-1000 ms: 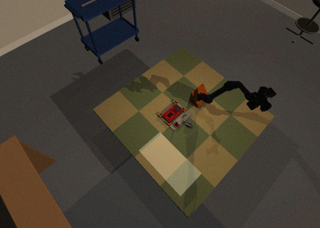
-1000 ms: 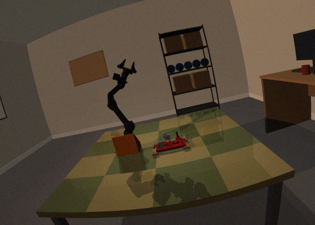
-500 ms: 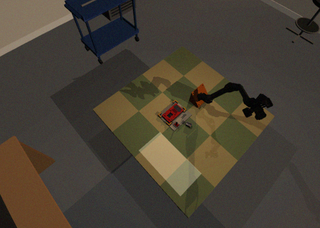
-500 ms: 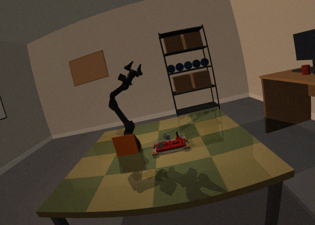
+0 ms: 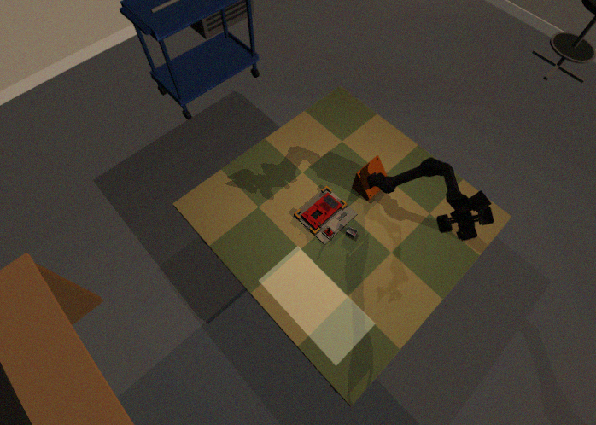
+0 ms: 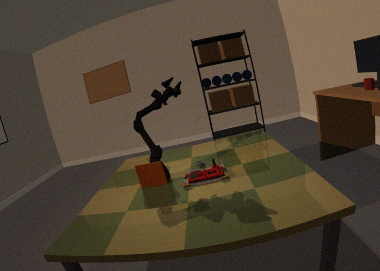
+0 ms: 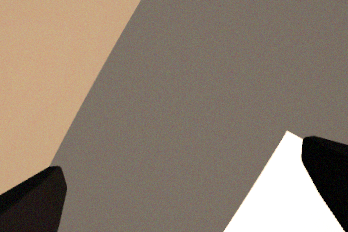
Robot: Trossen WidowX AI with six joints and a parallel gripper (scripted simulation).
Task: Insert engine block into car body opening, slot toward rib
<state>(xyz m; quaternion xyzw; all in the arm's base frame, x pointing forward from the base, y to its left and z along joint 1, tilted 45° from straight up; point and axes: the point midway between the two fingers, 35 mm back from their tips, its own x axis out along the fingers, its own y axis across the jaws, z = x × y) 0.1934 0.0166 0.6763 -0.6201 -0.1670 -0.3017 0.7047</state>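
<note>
The grey engine block is 90 mm ahead of my gripper tip, 350 mm to the right of it and 590 mm below it. Round my gripper tip: pale base plate 150 mm ahead, 520 mm to the right, 590 mm below.
</note>
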